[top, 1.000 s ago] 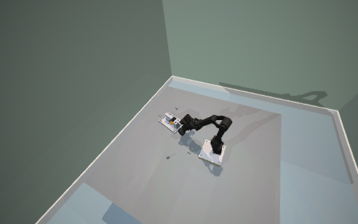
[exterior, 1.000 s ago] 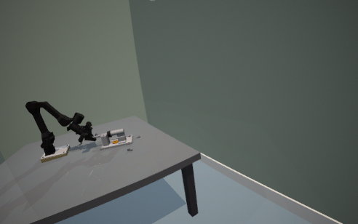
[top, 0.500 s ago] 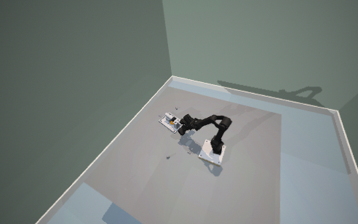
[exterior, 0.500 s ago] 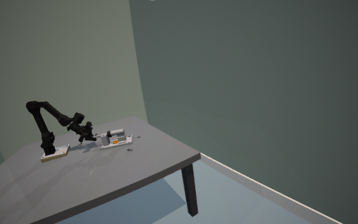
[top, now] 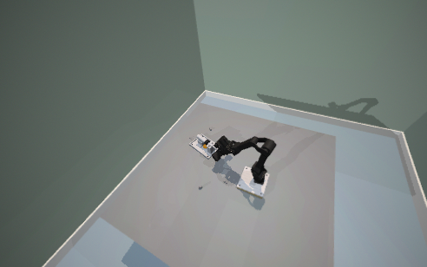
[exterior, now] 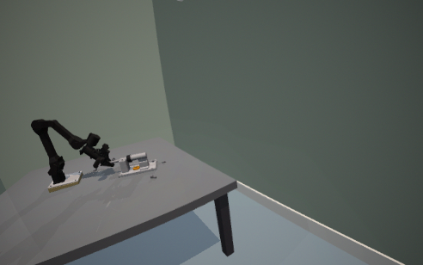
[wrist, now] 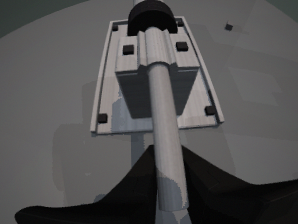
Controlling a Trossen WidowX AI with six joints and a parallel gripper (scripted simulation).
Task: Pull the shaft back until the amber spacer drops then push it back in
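My gripper tip is 5 cm short of the grey steel shaft, 3 cm below it and 2 cm to the left of it. Round my gripper tip: grey support block 14 cm ahead, 6 cm to the right, 1 cm below; amber spacer 12 cm ahead, 5 cm to the right, 4 cm below; black spacer 9 cm ahead, 4 cm to the right, 2 cm above.
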